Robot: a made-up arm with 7 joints.
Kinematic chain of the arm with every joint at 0, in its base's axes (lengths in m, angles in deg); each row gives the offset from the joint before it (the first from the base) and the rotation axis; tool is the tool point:
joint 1: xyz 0 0 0.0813 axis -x
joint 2: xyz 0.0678 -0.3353 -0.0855 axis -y
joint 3: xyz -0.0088 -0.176 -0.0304 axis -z
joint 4: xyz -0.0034 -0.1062 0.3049 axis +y
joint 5: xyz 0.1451 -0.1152 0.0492 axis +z
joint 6: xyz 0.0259 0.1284 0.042 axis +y
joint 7: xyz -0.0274 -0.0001 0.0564 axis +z
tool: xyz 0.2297 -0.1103 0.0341
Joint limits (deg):
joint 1: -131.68..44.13
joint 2: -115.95..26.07
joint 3: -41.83..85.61
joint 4: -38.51..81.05
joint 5: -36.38..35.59
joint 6: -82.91..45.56
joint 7: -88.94..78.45
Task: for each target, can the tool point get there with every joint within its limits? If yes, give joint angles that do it. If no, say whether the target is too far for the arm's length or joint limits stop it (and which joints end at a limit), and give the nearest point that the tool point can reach.
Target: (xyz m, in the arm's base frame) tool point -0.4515 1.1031 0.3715
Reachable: no: joint limits stop it (at a limit: joint 1, joint 2, joint 5) | nearest point -0.0472 0.7792 0.0870 | short by 0.591 m
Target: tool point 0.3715 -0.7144 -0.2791
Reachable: yes | joints -7.73 -39.24 0.09 49.26 -14.02 13.61 5.18
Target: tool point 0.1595 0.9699 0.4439
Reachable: no: joint limits stop it (at a limit: joint 1, joint 2, joint 5) | nearest point 0.2123 0.8107 0.2415 | short by 0.263 m
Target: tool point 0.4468 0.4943 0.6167
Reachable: no: joint limits stop it (at a limit: joint 1, joint 3, joint 7) | nearest point 0.3683 0.6016 0.2969 | short by 0.346 m
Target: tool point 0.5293 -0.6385 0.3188
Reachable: yes | joints -3.25 -34.22 33.75 9.87 5.52 -60.63 48.90
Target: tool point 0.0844 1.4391 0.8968
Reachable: no: too far | nearest point 0.2329 0.8382 0.2235 | short by 0.915 m
